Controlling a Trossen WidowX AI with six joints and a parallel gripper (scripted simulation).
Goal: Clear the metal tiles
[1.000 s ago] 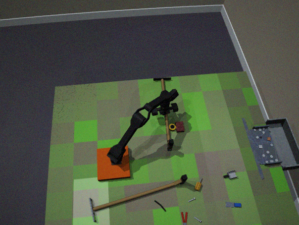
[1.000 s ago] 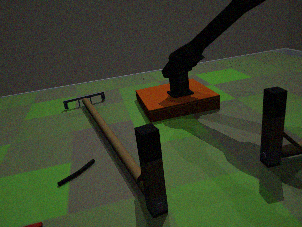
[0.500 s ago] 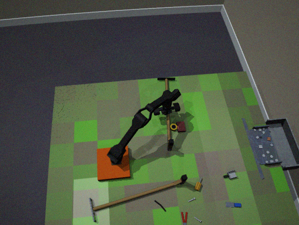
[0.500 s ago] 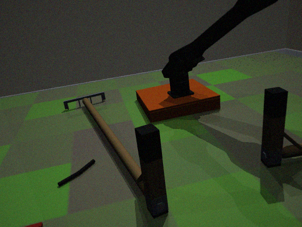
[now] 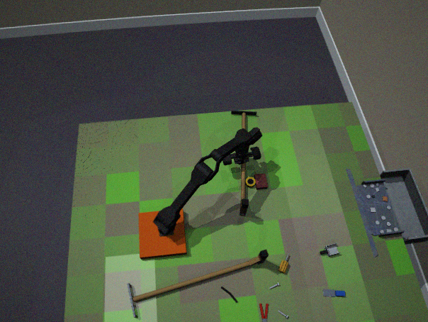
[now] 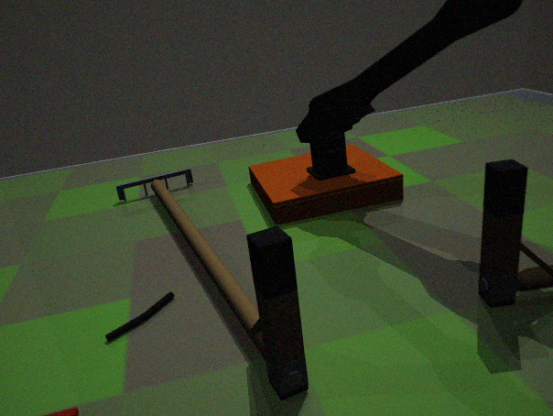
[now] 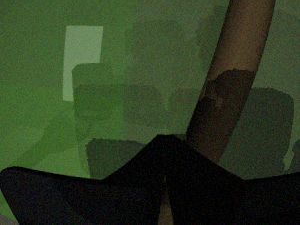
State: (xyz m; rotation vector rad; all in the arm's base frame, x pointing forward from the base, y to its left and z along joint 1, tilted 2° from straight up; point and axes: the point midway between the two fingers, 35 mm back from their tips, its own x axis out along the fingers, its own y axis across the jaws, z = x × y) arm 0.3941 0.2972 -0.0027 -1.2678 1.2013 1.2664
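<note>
The long scraper is 2 cm ahead of my gripper tip, 2 cm to the left of it and 5 cm above it. The rest, counted from my gripper tip: yellow ring: 4 cm ahead, 11 cm to the right, 1 cm below; black strip: 15 cm behind, 61 cm to the right, 1 cm below; red block: 9 cm ahead, 11 cm to the right.
</note>
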